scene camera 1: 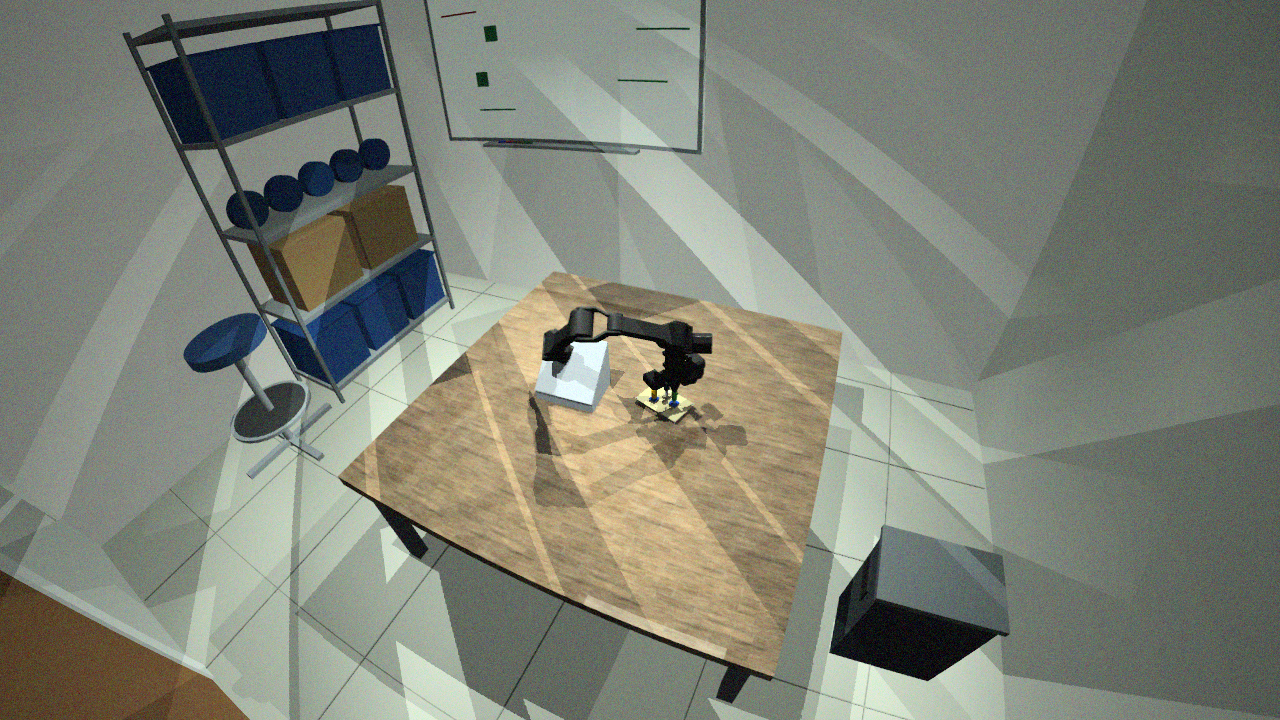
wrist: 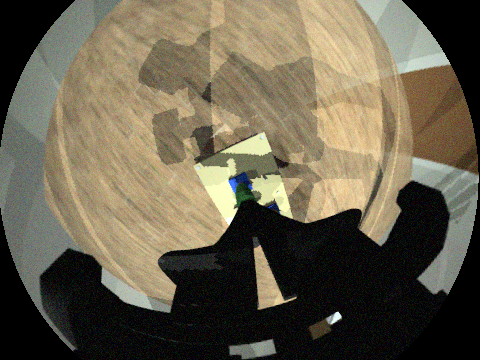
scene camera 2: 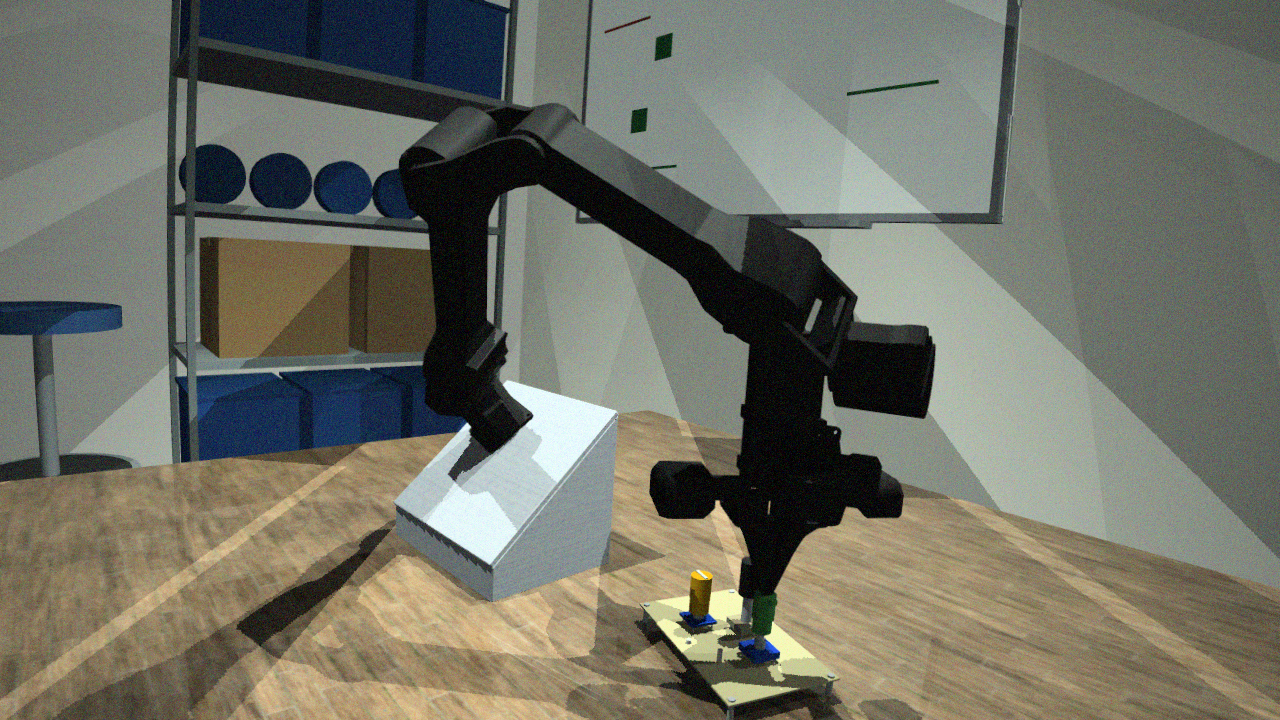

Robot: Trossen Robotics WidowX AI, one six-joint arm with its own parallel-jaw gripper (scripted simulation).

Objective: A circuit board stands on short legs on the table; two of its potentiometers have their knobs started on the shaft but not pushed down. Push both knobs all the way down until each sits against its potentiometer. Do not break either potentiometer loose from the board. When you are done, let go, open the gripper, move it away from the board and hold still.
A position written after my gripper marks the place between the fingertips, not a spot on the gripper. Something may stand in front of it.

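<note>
Yellow knob (scene camera 2: pixel 701 581), green knob (scene camera 2: pixel 763 611): both visible. My gripper (scene camera 2: pixel 765 593): visible, also at (scene camera 1: pixel 674 391) and (wrist: pixel 246 204).
</note>
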